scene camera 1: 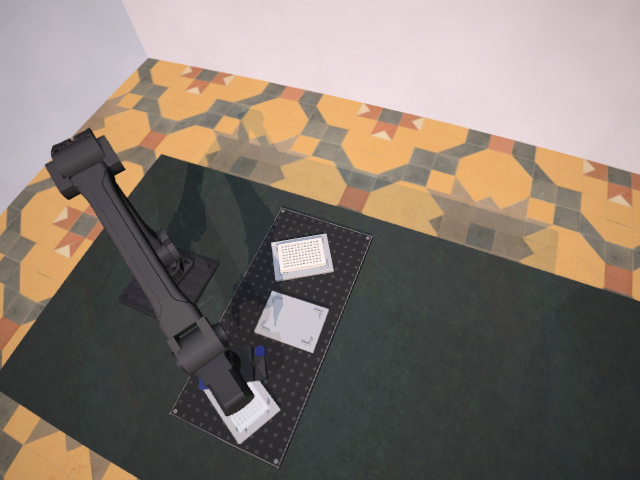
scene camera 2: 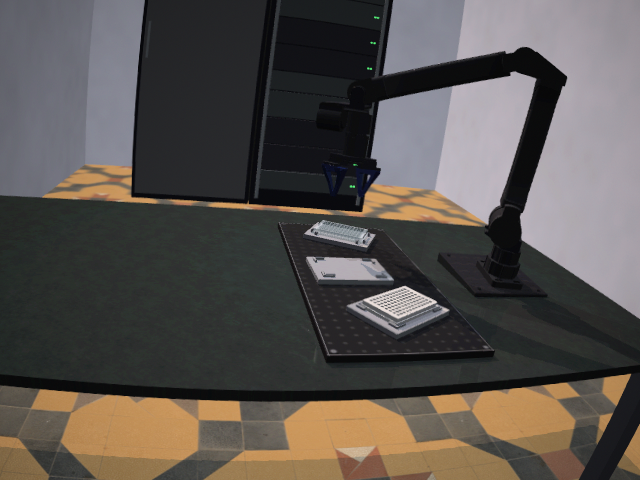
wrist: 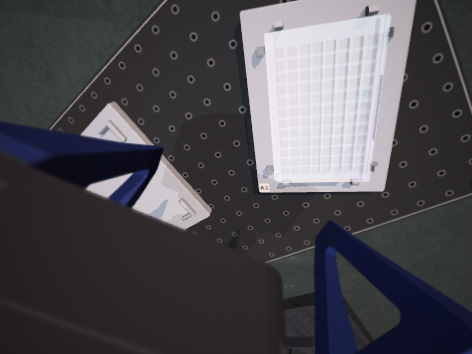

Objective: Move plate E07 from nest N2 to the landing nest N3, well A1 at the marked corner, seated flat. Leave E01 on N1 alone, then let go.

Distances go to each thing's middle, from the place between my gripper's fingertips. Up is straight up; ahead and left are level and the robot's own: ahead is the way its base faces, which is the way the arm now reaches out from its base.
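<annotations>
With the clear well plate [scene camera 2: 325, 228] as my reference, I find my gripper 10 cm above it, 5 cm to the left of it and 1 cm past it.
</annotations>
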